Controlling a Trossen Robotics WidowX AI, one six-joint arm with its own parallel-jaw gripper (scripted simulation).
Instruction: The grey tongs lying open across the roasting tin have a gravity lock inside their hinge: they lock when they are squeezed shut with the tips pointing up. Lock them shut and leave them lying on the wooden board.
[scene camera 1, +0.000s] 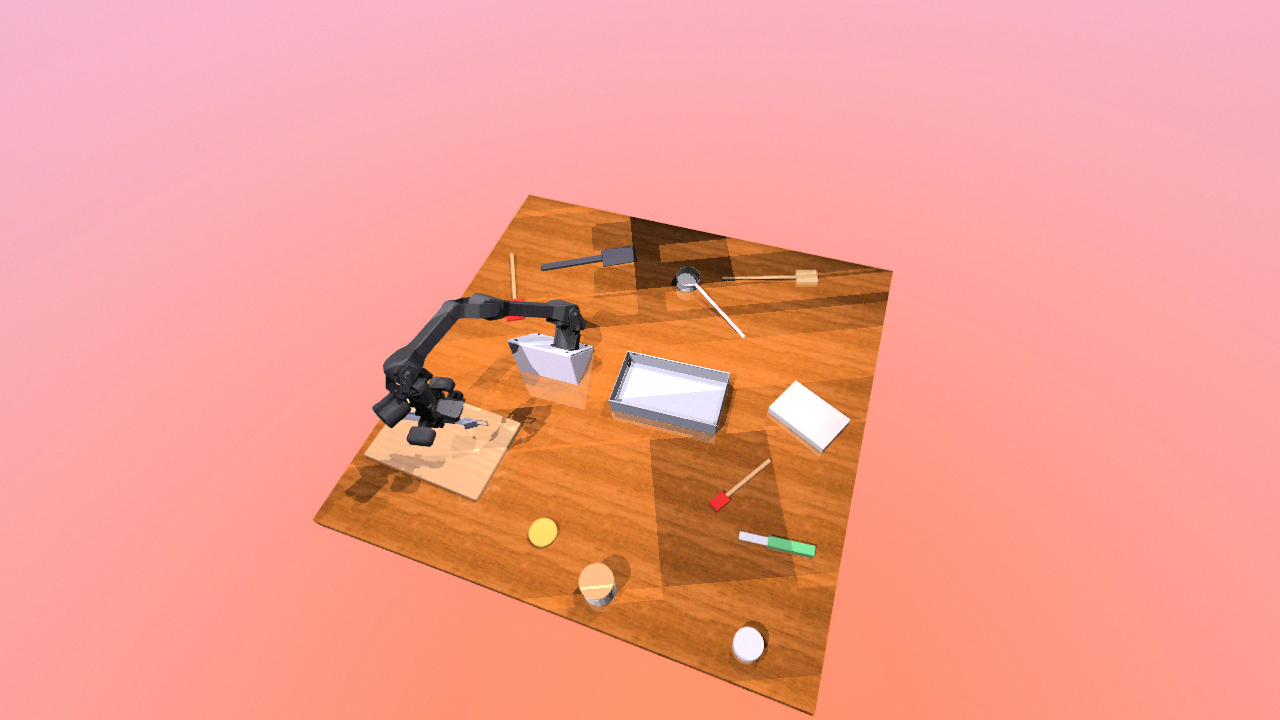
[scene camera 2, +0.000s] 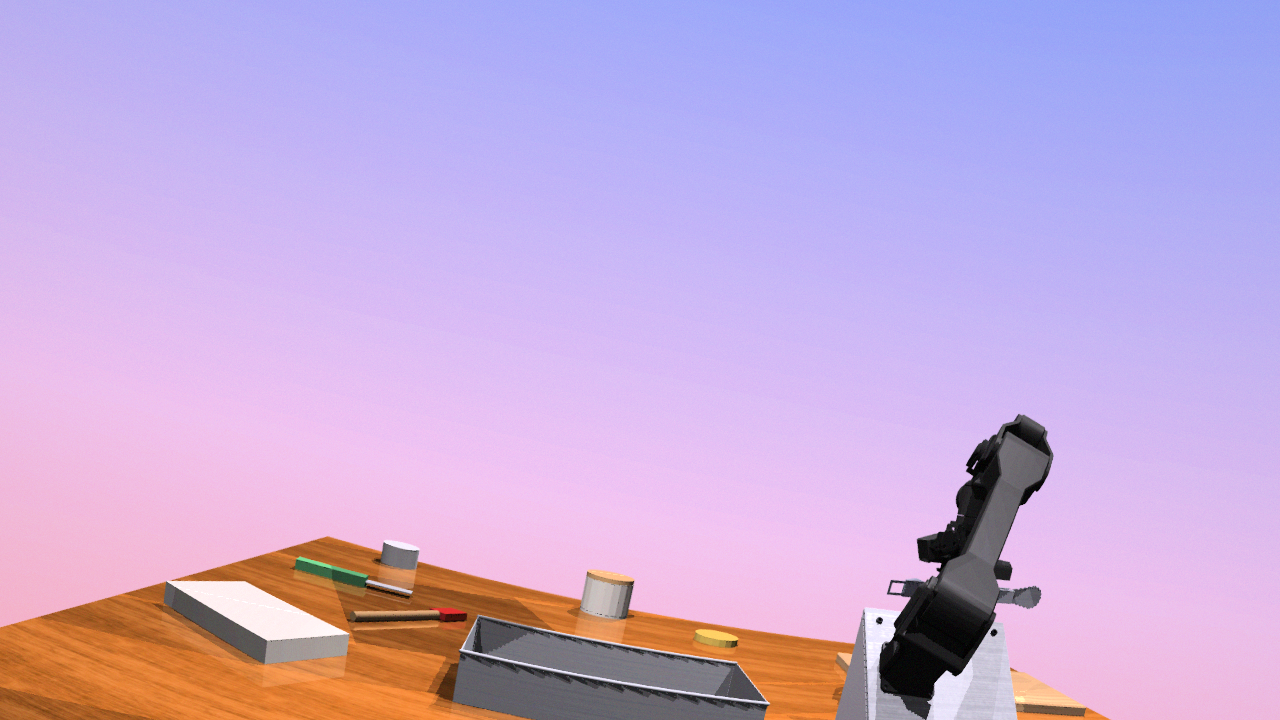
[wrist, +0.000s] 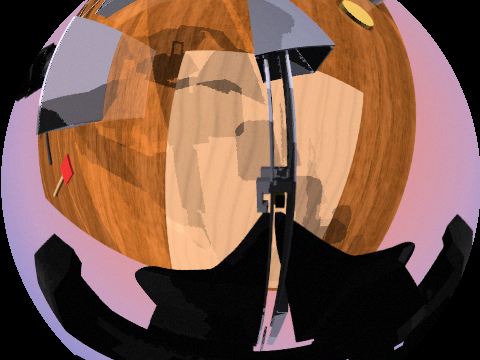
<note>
The pictures show: the gripper, a white block, a green-handled tool, a cork-topped jar, a dark spatula, a wooden board and a roasting tin.
The gripper also shows in the wrist view.
</note>
